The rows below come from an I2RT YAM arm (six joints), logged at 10 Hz.
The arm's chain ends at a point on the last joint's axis. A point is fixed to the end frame.
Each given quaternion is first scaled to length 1.
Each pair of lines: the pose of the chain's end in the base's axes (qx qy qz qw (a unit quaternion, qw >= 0); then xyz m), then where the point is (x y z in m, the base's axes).
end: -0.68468 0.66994 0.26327 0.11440 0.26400 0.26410 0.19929
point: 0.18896 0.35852 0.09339
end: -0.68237 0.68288 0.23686 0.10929 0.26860 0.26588 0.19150
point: 0.19854 0.35674 0.07926
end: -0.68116 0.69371 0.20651 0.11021 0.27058 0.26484 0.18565
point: 0.20721 0.35206 0.06674
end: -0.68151 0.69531 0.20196 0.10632 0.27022 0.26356 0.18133
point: 0.20702 0.34938 0.06132
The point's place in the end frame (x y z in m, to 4 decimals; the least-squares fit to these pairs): -0.0238 0.0454 0.1521
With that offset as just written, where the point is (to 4 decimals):
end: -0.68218 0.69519 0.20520 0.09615 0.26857 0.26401 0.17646
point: 0.2027 0.3483 0.0568
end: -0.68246 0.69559 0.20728 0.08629 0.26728 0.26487 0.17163
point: 0.1991 0.3476 0.0522
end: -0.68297 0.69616 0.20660 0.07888 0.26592 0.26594 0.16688
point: 0.1964 0.3471 0.0472
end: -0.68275 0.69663 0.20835 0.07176 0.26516 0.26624 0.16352
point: 0.1939 0.3464 0.0441
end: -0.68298 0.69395 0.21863 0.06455 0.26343 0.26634 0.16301
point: 0.1887 0.3465 0.0457
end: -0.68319 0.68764 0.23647 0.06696 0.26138 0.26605 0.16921
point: 0.1835 0.3490 0.0560
